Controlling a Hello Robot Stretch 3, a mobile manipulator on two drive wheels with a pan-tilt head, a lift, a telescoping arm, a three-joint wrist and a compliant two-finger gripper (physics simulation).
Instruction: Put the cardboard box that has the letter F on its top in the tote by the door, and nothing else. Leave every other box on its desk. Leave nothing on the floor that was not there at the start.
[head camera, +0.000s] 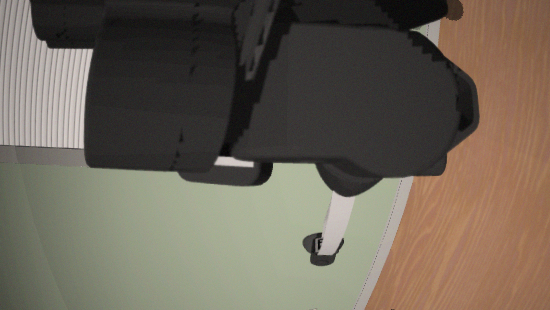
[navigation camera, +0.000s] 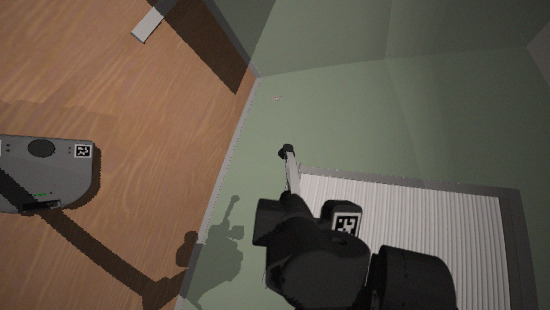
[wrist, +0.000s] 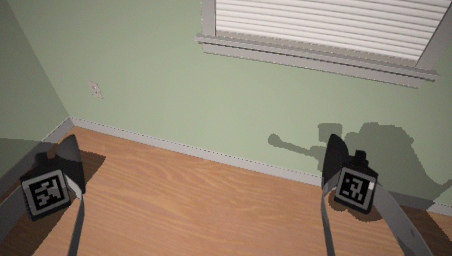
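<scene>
My gripper is open, its two fingers wide apart at the left and right of the wrist view, with floor and wall showing between them. One fingertip shows in the head and navigation views in front of the green wall; the other finger is hidden by the dark wrist. The cardboard box with the letter F, the other boxes and the tote do not show in these views.
A window with white blinds is in the green wall. A light desk foot stands on the wooden floor at the upper left. My base is at the left. A wall outlet is near the corner.
</scene>
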